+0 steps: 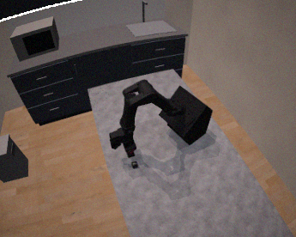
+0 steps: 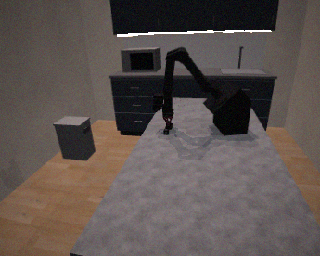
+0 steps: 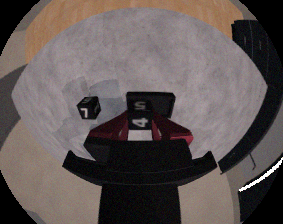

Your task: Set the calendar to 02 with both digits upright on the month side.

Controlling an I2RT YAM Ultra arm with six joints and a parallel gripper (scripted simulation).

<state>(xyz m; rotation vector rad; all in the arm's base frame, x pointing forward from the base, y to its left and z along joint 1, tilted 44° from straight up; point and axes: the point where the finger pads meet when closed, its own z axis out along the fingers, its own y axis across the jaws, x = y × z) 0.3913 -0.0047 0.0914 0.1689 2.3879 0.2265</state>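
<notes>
Now: the dark calendar cube right at my hand. From my hand the other things lie so: dark tray: 3 cm below, 2 cm to the right.
</notes>
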